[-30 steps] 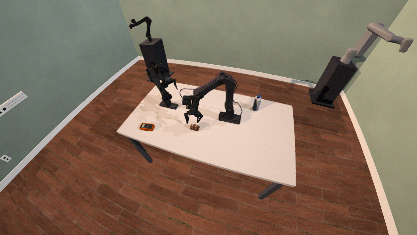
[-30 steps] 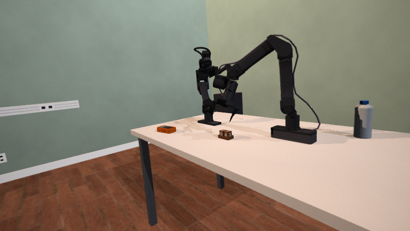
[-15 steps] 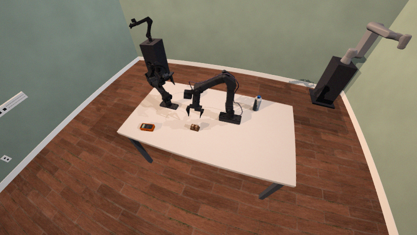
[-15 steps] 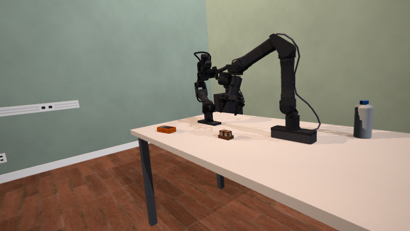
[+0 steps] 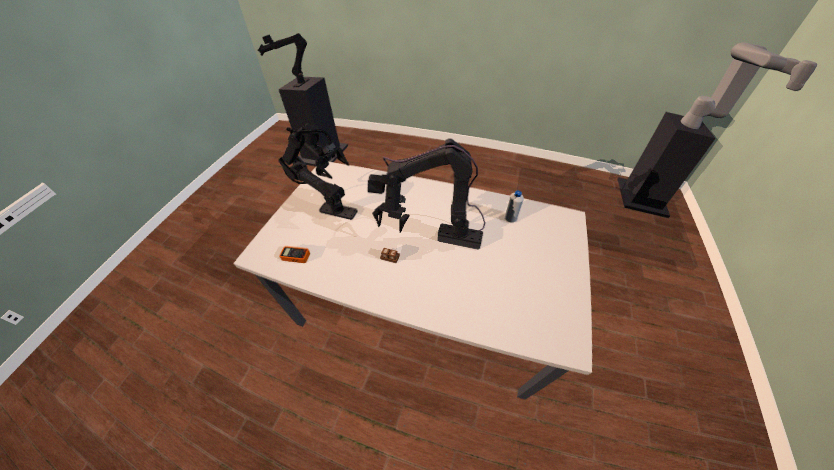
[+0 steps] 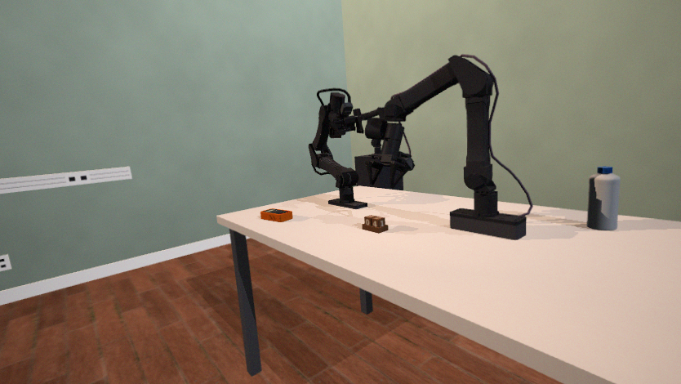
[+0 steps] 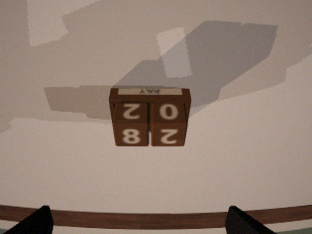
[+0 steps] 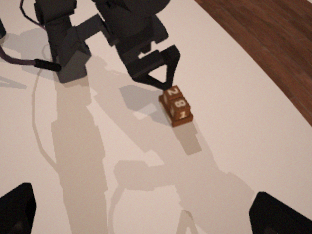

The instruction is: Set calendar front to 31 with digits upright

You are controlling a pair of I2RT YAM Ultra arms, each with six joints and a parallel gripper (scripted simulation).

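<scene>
Now: left hand 13 cm above the brown tray, 5 cm short of it and 1 cm to the right of it.
</scene>
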